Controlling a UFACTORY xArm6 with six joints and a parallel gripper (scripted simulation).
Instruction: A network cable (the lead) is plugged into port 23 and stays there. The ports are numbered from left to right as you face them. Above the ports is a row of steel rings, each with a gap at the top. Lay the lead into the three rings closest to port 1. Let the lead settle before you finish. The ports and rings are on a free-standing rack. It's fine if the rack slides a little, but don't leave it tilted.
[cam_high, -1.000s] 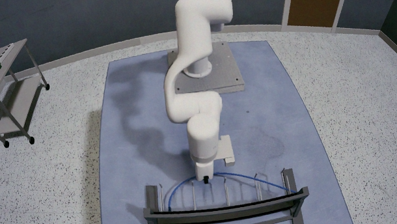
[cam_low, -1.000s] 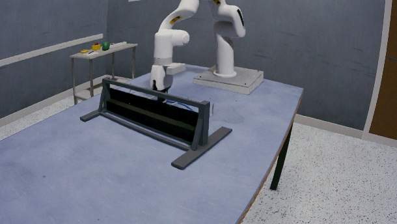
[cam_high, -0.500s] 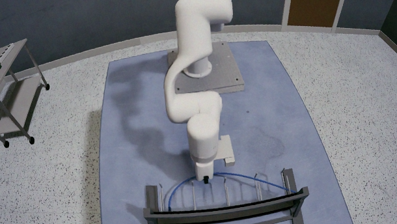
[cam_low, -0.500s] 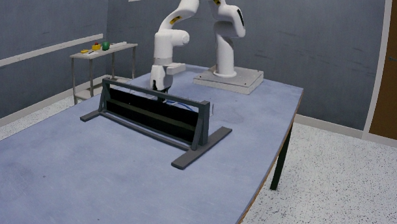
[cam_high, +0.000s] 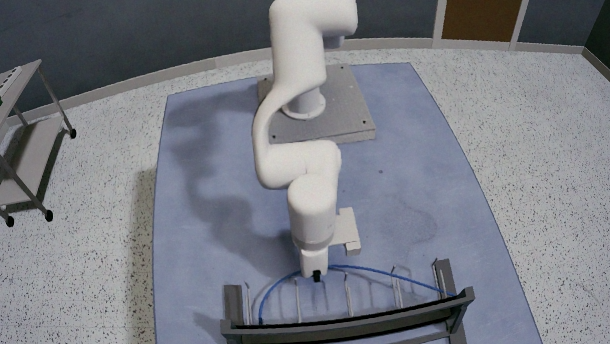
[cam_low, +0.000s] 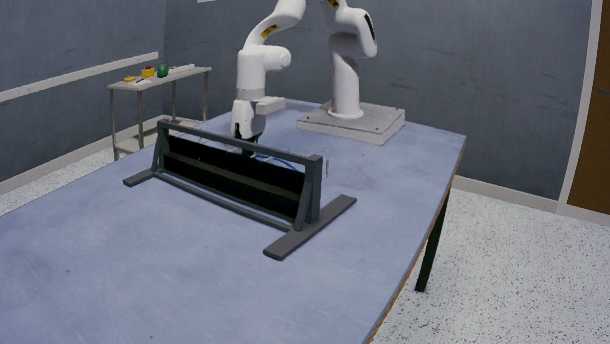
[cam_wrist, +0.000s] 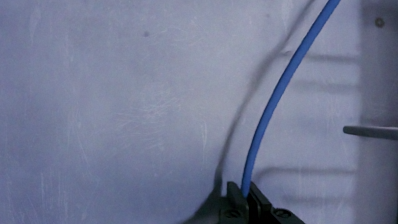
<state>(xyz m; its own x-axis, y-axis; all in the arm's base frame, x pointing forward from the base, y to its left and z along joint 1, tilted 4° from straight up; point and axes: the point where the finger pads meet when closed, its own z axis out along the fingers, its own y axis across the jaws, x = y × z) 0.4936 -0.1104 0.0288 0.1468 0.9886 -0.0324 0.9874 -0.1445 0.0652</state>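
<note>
Now: the rack 180 mm ahead of my hand, 30 mm to the left of it and 30 mm above it.
</note>
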